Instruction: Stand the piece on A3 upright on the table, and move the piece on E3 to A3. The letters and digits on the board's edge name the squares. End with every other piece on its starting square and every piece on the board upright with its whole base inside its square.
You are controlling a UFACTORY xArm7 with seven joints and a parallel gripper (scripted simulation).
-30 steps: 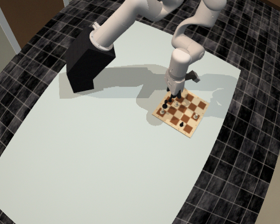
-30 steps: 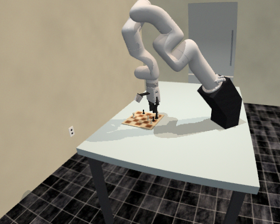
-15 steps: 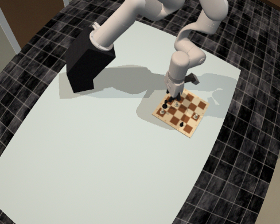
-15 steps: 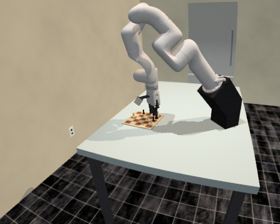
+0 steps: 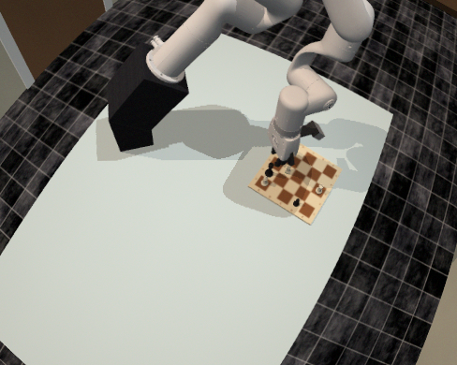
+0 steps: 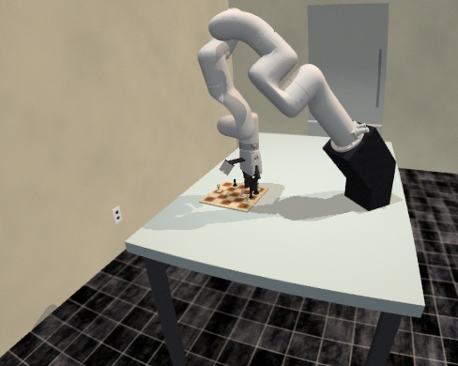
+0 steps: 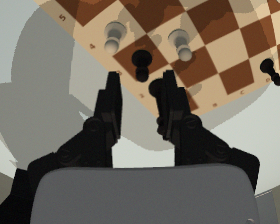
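Now: hand 4 cm to the left of the tall black piece, 3 cm above it and 1 cm short of it. Round my hand: white piece 15 cm ahead, 4 cm to the left, 4 cm below; chessboard 7 cm ahead, 6 cm below, 2 cm to the left.
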